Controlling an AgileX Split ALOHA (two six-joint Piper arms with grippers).
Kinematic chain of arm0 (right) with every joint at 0, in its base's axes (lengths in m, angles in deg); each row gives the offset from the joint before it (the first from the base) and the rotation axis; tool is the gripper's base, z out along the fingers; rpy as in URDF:
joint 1: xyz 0 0 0.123 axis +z
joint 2: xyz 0 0 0 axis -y
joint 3: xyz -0.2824 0 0.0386 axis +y
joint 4: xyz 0.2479 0 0.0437 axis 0.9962 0 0.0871
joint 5: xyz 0 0 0 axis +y
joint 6: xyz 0.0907 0 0.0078 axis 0.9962 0 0.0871
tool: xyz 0 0 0 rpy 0 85 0
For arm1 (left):
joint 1: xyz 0 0 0.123 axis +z
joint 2: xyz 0 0 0 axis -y
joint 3: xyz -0.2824 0 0.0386 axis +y
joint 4: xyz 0.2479 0 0.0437 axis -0.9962 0 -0.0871
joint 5: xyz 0 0 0 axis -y
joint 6: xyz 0.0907 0 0.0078 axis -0.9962 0 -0.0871
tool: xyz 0 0 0 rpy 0 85 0
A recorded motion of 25 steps. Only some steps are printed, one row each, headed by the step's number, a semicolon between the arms.
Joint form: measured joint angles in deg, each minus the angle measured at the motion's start. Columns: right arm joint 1, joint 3, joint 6, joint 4, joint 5, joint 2; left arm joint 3, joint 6, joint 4, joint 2, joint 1, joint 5.
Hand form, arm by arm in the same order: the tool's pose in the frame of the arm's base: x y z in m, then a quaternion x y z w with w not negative. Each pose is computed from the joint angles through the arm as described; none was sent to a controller.
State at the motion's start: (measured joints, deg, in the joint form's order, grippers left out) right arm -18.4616 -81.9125 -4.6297 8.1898 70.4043 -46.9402; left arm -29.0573 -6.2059 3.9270 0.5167 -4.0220 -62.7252
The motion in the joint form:
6: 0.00 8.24 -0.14 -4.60 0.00 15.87; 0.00 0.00 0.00 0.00 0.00 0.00
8: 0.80 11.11 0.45 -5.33 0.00 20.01; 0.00 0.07 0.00 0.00 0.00 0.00
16: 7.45 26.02 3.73 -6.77 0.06 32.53; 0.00 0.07 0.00 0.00 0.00 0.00
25: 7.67 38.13 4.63 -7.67 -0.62 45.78; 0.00 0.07 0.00 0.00 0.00 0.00
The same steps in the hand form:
6: 0.0156 0.0005 0.4665 0.09171 0.82749 -0.08159 0.54790; -0.0090 -0.0049 0.2765 0.07859 0.85374 -0.02440 0.51416
8: 0.0000 0.0045 0.4552 0.09075 0.82152 -0.08284 0.55679; -0.0090 -0.0049 0.2765 0.07807 0.85378 -0.02472 0.51415
16: -0.0232 0.0067 0.3905 0.07102 0.83551 -0.04454 0.54304; -0.0090 -0.0049 0.2765 0.07807 0.85378 -0.02472 0.51415
25: -0.0436 0.0091 0.3329 0.07696 0.82624 -0.04808 0.55596; -0.0090 -0.0049 0.2765 0.07807 0.85378 -0.02472 0.51415

